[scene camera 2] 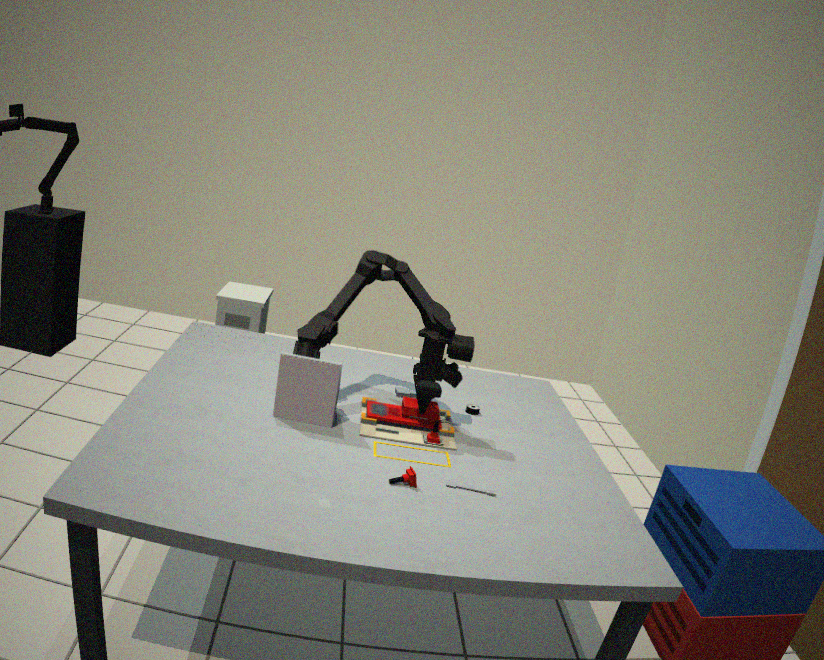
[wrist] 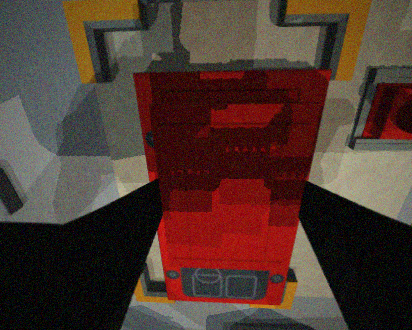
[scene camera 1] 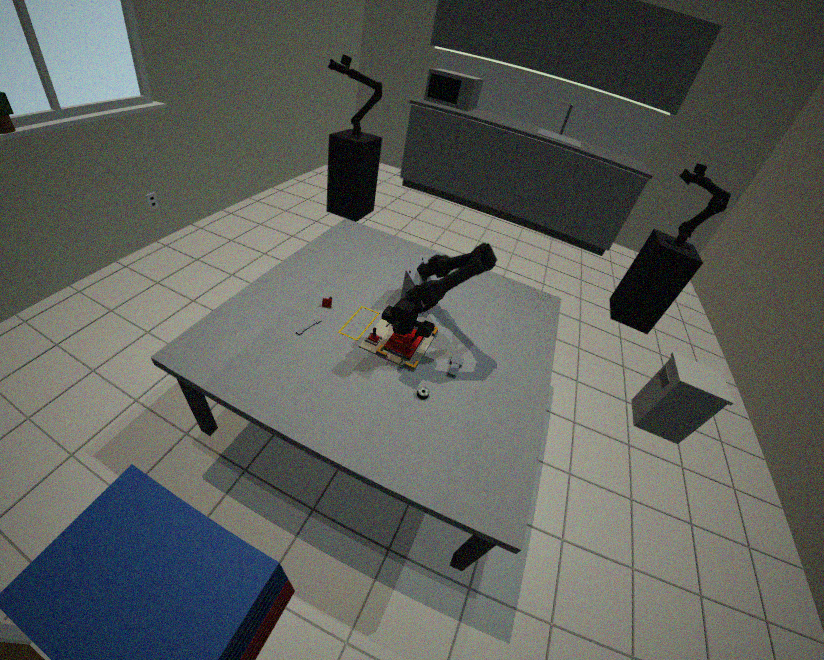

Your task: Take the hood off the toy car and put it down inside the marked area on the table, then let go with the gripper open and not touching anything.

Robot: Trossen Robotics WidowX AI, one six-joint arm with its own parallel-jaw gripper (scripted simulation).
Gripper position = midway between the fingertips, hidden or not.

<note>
My gripper point(scene camera 2: 420, 409) carries a car hood point(wrist: 232, 170).
My gripper is seen too in the wrist view point(wrist: 228, 185) and in scene camera 1 point(scene camera 1: 404, 337).
</note>
